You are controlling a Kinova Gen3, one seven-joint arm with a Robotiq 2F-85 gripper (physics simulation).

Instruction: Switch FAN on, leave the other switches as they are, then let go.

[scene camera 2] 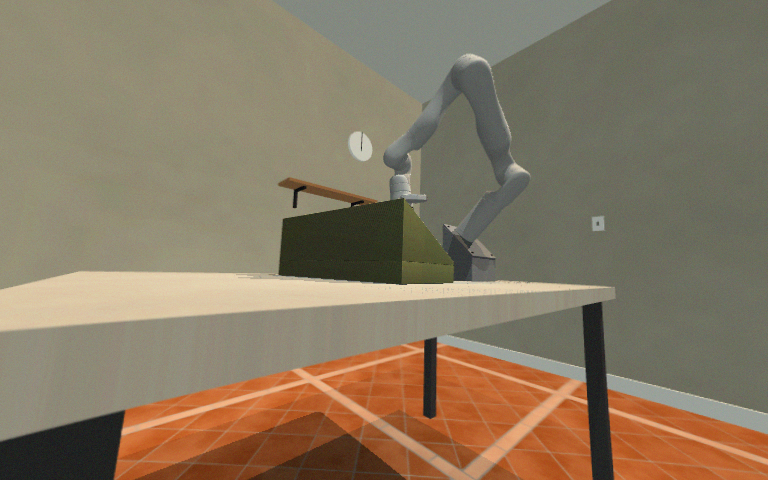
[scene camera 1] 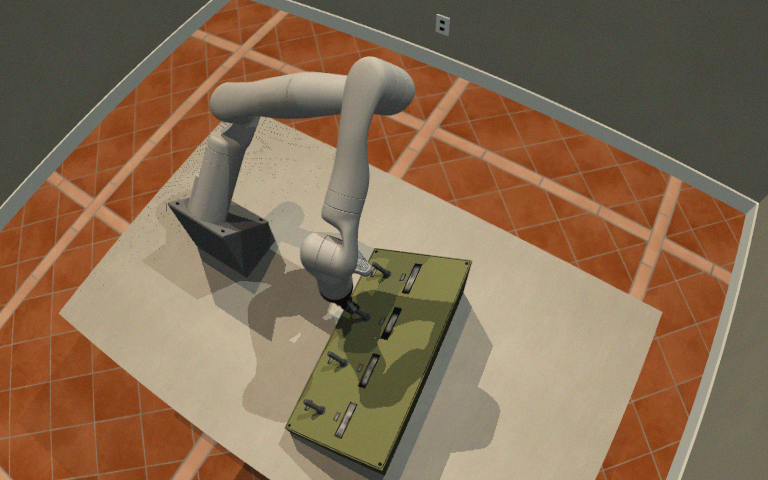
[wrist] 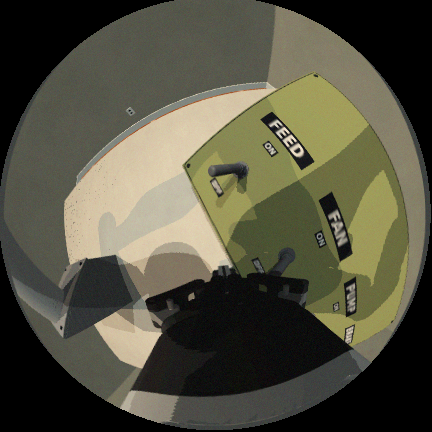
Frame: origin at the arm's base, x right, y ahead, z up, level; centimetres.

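Where they show: gripper, fingertip midpoint: (wrist: 223,271); arm's base, link origin: (scene camera 2: 464,235) (scene camera 1: 208,214) (wrist: 57,305).
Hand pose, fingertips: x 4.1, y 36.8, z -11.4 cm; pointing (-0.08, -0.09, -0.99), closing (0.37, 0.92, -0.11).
Each offset is from my fingertips to the centre of the thing. Level surfaces: height alone.
The green sloped switch panel {dx +7.7, dy +15.2, dz -1.1 cm} (scene camera 1: 436,283) (scene camera 2: 339,243) (wrist: 345,135) stands on the table. The FAN switch lever {dx +1.6, dy +6.1, dz +3.7 cm} (scene camera 1: 363,314) (wrist: 284,258) leans to its OFF side, away from the ON label; its free end is partly hidden by the gripper in the wrist view. The FEED lever {dx -10.4, dy +6.2, dz +3.7 cm} (scene camera 1: 381,270) (wrist: 227,170) also leans to OFF. The PUMP lever {dx +13.6, dy +6.0, dz +3.7 cm} (scene camera 1: 337,358) and the fourth lever {dx +25.6, dy +5.9, dz +3.7 cm} (scene camera 1: 313,406) lean the same way in scene camera 1. My gripper (scene camera 1: 351,307) (wrist: 223,271) is shut and empty, close to the FAN lever's free end at the panel's low edge. Contact cannot be told.
The pale table {dz -7.7 cm} (scene camera 1: 555,362) (scene camera 2: 169,294) (wrist: 160,150) bears the panel and the arm's dark base (scene camera 1: 237,243) (scene camera 2: 475,263) (wrist: 100,290). The FEED lever stands on one side of the gripper, the PUMP lever on the other. A wall shelf (scene camera 2: 328,191) hangs behind.
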